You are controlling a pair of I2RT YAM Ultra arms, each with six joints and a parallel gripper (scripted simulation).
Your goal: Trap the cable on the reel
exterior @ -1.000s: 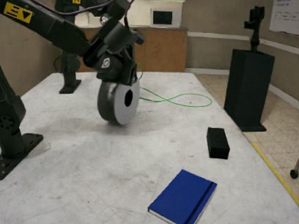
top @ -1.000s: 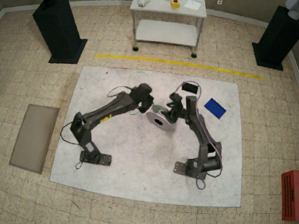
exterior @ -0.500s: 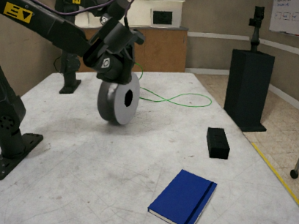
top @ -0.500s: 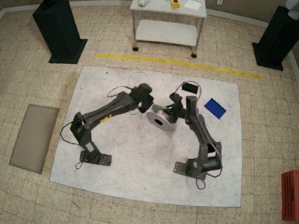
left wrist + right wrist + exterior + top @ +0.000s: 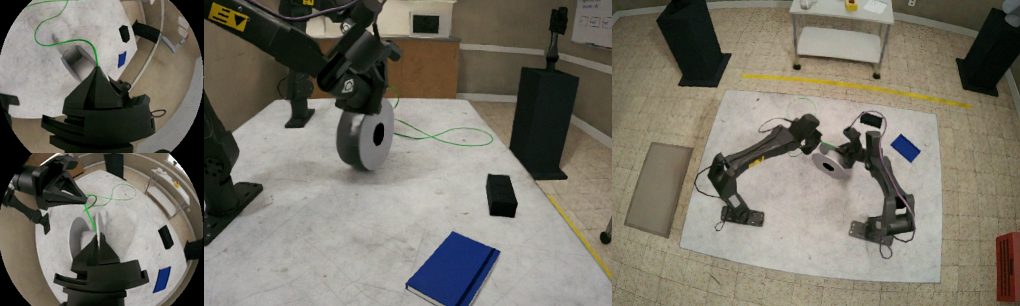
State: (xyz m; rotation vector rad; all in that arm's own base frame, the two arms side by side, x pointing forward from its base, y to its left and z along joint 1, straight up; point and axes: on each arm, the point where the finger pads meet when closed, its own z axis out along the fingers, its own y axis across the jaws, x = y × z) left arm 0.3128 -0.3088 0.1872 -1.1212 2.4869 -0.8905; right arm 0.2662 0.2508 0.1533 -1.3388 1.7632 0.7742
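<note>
Right now my left hand is 100 mm above the grey reel, 60 mm to the left of it and 40 mm past it. From my left hand the other things lie so: black block: 240 mm to the right, 240 mm ahead, 170 mm below; then blue notebook: 420 mm to the right, 180 mm below, 110 mm ahead.
My right gripper is now 7 cm above the grey reel, 3 cm past it and 1 cm to the right of it. From my right hand the other things lie so: black block 26 cm ahead, 16 cm to the right, 14 cm below; blue notebook 34 cm to the right, 15 cm below, 13 cm ahead.
</note>
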